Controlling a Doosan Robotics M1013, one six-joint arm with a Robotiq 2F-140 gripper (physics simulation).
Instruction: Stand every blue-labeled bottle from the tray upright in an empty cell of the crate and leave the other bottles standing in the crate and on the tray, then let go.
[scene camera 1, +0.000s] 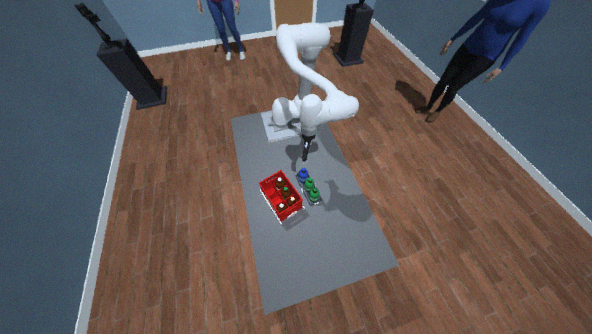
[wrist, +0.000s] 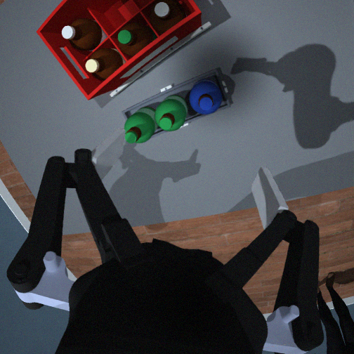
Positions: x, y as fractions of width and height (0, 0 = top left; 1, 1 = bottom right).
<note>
I see my gripper (wrist: 0.54, 0.45), a blue-labeled bottle (wrist: 0.58, 0.28) and a green-capped bottle (wrist: 0.38, 0.10).
</note>
